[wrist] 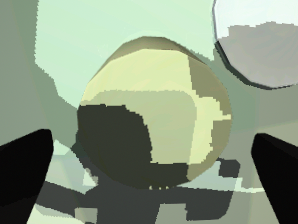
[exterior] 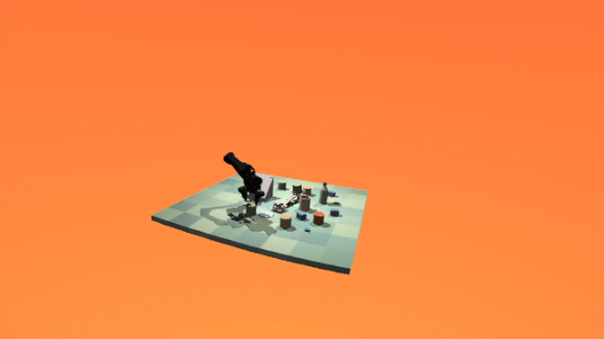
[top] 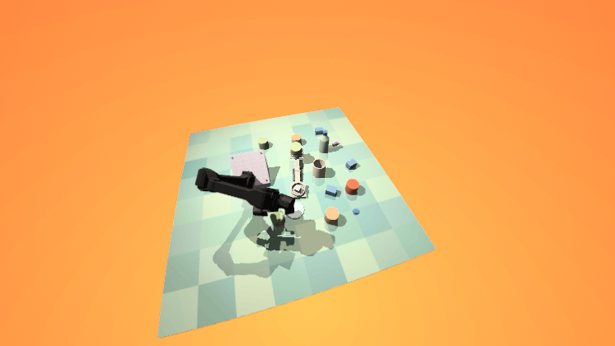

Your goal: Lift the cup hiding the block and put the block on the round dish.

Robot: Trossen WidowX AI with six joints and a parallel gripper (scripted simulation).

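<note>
Now: the pale block 150 mm ahead of my gripper tip, 140 mm to the left of it and 30 mm below it. From my gripper tip the other things lie so: balance beam (180 mm ahead, 270 mm to the left, 40 mm below); then beige cup (310 mm ahead, 240 mm to the left, 30 mm below); then round white dish (100 mm ahead, 30 mm to the left, 70 mm below).
</note>
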